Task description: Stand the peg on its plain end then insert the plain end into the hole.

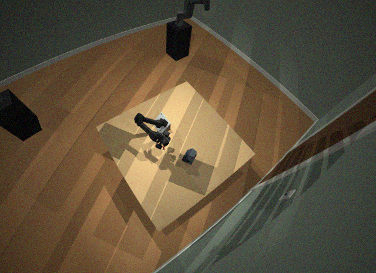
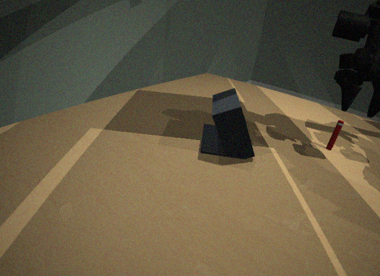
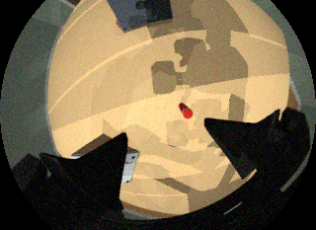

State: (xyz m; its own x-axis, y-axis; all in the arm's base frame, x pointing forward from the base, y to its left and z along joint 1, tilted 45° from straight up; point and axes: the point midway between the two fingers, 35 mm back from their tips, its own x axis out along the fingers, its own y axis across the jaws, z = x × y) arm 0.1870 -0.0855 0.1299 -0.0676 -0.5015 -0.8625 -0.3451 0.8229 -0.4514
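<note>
The red peg lies 2 cm ahead of my gripper tip, 2 cm to the right of it and 6 cm below it. The rest, counted from my gripper tip: sloped panel 25 cm ahead, 12 cm to the left, 6 cm below.
</note>
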